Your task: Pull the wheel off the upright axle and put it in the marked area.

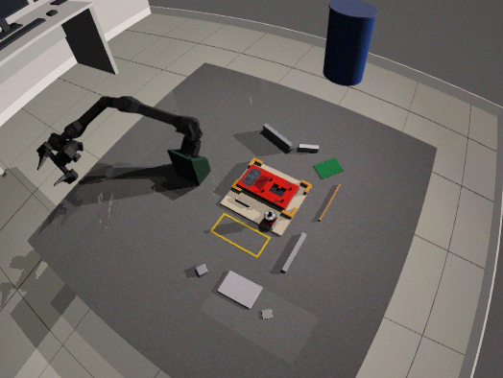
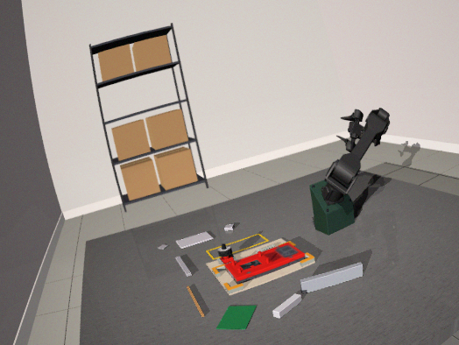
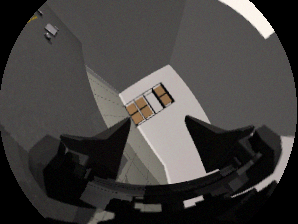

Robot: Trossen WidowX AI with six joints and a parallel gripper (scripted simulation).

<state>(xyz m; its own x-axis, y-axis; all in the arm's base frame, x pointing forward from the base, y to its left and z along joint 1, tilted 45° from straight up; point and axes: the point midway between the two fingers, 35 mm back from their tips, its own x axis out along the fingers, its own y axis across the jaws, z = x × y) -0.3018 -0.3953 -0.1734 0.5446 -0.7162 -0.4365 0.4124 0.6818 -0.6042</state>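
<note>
Now: the wheel 670 mm ahead of my gripper tip, 420 mm to the left of it and 200 mm below it. The rest, counted from my gripper tip: grey plate: 730 mm ahead, 170 mm to the left, 230 mm below; then green square: 720 mm ahead, 740 mm to the left, 230 mm below; then wooden stick: 800 mm ahead, 610 mm to the left, 230 mm below.
</note>
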